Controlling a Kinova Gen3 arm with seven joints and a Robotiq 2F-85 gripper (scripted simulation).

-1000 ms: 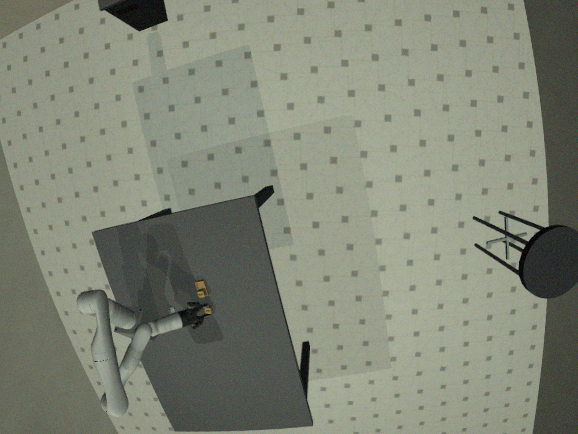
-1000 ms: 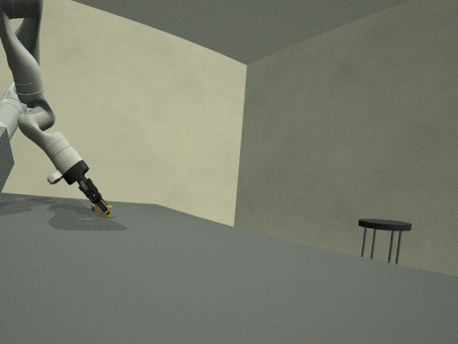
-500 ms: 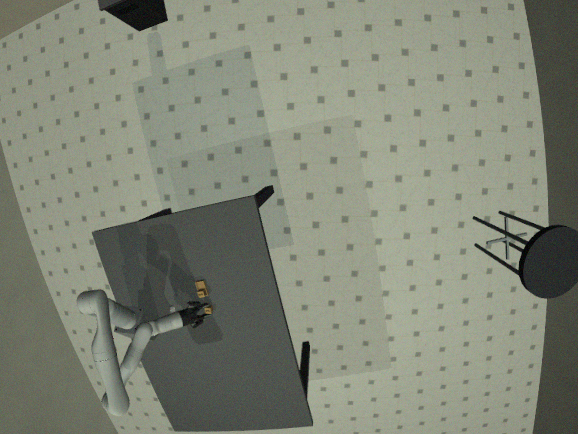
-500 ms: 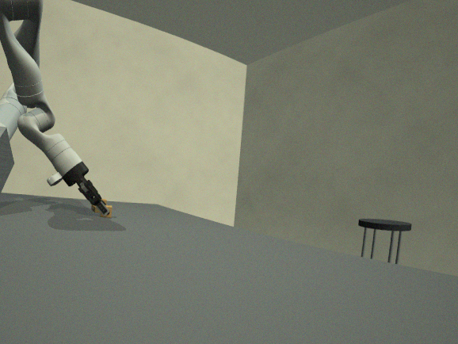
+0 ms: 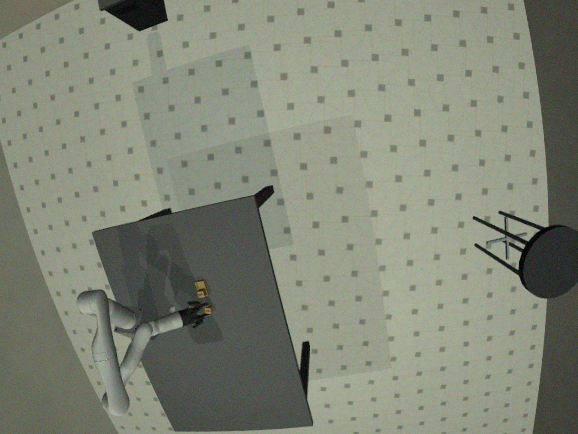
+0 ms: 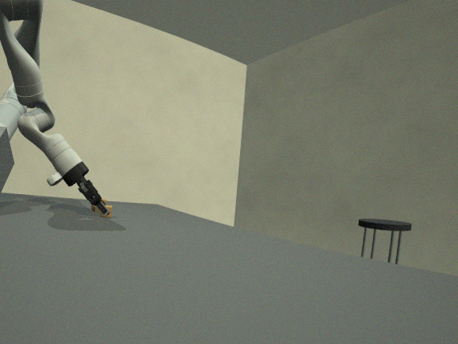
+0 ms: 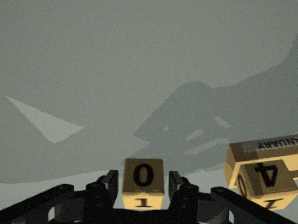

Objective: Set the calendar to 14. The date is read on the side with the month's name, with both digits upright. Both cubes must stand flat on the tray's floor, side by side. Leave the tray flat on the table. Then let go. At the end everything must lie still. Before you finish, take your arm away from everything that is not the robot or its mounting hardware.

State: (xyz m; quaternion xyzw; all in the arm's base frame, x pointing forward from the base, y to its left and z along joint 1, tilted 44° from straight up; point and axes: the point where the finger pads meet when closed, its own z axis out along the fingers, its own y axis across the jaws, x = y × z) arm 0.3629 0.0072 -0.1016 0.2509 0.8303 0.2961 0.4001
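Now: the number cube 10 mm ahead of my hand and 10 mm below it. Also, from my hand: wooden tray: 110 mm to the left, 10 mm below.
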